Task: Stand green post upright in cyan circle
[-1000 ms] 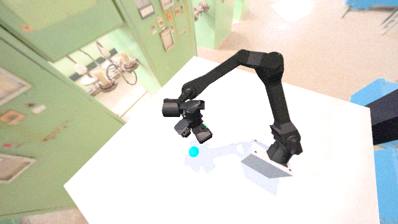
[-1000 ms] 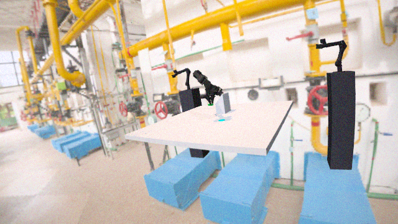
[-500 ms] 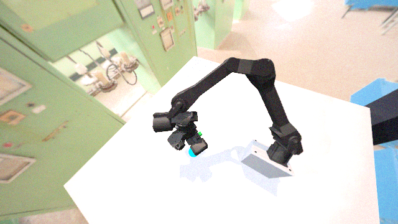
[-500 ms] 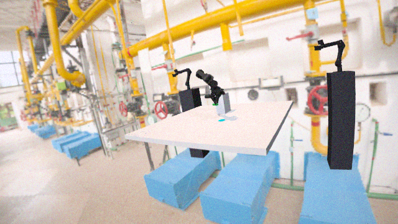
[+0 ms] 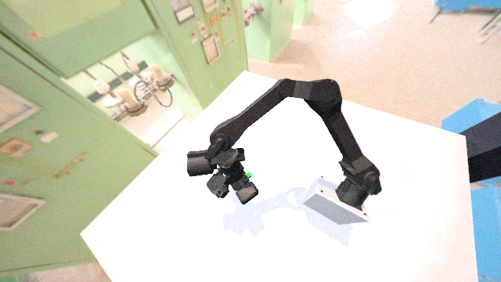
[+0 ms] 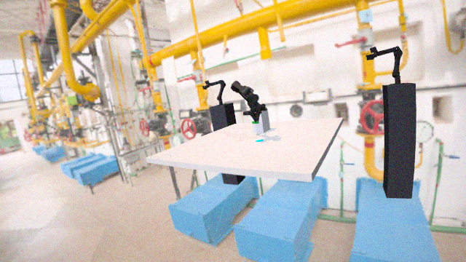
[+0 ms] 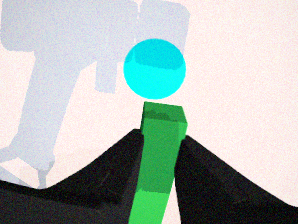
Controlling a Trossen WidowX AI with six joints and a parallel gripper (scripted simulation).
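The cyan circle lies 14 cm below my gripper tip. Round my gripper tip: green post 2 cm to the right, 1 cm behind.
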